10 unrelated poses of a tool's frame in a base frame.
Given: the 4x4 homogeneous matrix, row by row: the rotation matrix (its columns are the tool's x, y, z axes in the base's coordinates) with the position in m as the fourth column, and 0 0 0 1 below. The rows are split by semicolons.
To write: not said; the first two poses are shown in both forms.
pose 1, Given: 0.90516 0.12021 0.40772 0.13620; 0.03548 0.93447 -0.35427 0.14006; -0.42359 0.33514 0.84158 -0.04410; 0 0 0 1
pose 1, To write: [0.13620 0.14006 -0.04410 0.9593 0.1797 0.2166 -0.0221]
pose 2, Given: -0.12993 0.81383 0.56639 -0.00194; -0.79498 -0.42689 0.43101 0.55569; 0.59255 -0.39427 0.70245 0.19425; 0 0 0 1
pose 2, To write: [-0.00194 0.55569 0.19425 0.5352 -0.3855 -0.0122 -0.7515]
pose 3, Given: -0.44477 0.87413 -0.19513 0.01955; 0.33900 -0.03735 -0.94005 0.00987; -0.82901 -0.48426 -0.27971 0.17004; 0 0 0 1
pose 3, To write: [0.01955 0.00987 0.17004 0.2440 0.4670 0.6494 -0.5483]
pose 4, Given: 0.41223 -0.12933 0.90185 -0.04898; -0.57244 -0.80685 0.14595 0.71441; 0.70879 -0.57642 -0.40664 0.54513; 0 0 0 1
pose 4, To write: [-0.04898 0.71441 0.54513 0.2229 -0.8102 0.2165 -0.4970]
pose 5, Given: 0.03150 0.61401 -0.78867 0.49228; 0.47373 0.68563 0.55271 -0.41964; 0.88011 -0.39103 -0.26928 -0.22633; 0 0 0 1
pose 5, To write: [0.49228 -0.41964 -0.22633 0.6016 -0.3922 -0.6934 -0.0583]
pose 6, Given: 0.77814 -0.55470 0.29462 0.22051; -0.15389 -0.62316 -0.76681 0.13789; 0.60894 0.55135 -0.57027 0.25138; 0 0 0 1
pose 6, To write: [0.22051 0.13789 0.25138 0.3823 0.8619 -0.2055 0.2621]
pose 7, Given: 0.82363 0.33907 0.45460 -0.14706; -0.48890 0.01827 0.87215 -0.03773; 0.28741 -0.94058 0.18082 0.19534; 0 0 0 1
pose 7, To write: [-0.14706 -0.03773 0.19534 0.7111 -0.6373 0.0588 -0.2911]
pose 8, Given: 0.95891 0.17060 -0.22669 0.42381; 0.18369 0.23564 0.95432 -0.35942; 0.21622 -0.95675 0.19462 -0.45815; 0 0 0 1
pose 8, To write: [0.42381 -0.35942 -0.45815 0.7728 -0.6182 -0.1433 0.0042]
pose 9, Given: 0.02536 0.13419 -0.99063 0.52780; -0.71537 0.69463 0.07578 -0.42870; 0.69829 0.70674 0.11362 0.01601; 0 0 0 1
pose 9, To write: [0.52780 -0.42870 0.01601 0.6771 0.2330 -0.6236 -0.3137]
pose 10, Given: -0.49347 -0.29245 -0.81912 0.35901; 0.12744 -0.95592 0.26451 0.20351; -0.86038 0.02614 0.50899 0.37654; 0 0 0 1
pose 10, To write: [0.35901 0.20351 0.37654 0.1221 -0.4882 0.0845 0.8600]
